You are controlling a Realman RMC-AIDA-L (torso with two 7-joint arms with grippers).
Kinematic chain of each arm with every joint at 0, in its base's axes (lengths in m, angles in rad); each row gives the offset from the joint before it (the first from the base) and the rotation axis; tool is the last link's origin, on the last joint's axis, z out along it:
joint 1: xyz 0 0 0.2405 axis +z
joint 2: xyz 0 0 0 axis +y
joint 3: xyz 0 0 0.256 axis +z
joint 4: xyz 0 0 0 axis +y
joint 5: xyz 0 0 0.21 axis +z
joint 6: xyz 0 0 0 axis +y
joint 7: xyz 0 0 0.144 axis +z
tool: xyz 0 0 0
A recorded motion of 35 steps. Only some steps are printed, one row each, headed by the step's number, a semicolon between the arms.
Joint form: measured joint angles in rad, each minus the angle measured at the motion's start. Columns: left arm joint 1, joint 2, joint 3, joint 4, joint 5, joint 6, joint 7; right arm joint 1, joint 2, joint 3, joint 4, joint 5, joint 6, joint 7.
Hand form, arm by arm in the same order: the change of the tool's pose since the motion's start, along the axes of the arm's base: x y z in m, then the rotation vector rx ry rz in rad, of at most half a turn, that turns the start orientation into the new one. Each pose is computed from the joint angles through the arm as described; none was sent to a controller.
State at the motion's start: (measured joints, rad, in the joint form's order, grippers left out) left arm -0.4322 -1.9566 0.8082 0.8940 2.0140 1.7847 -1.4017; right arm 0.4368 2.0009 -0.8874 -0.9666 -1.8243 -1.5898 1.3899
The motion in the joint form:
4: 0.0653 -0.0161 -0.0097 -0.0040 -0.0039 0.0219 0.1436; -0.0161 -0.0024 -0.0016 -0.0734 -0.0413 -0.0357 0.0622
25: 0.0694 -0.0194 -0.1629 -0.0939 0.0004 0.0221 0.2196; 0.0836 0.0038 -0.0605 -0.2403 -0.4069 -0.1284 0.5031
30: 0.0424 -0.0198 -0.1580 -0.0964 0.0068 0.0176 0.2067; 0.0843 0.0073 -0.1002 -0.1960 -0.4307 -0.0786 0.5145
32: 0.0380 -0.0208 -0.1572 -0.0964 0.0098 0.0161 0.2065; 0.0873 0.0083 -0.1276 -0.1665 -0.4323 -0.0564 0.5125
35: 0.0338 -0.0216 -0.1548 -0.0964 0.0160 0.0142 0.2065; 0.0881 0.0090 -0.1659 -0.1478 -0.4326 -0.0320 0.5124
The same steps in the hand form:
4: -0.0155 -0.0221 -0.0051 0.0252 -0.0036 -0.0713; -0.0011 -0.0055 0.0074 -0.0275 -0.0412 -0.0125
25: -0.0310 -0.0261 0.0021 0.1353 -0.0842 -0.0193; -0.0158 0.0027 0.0042 -0.2313 -0.3187 -0.2865
30: -0.0243 -0.0183 0.0004 0.1236 -0.0827 -0.0314; -0.0084 0.0044 -0.0085 -0.2446 -0.3432 -0.3216
32: -0.0232 -0.0171 -0.0002 0.1215 -0.0807 -0.0346; -0.0062 0.0045 -0.0168 -0.2615 -0.3532 -0.3254
35: -0.0226 -0.0161 -0.0013 0.1164 -0.0754 -0.0375; -0.0054 0.0044 -0.0253 -0.2751 -0.3718 -0.3212

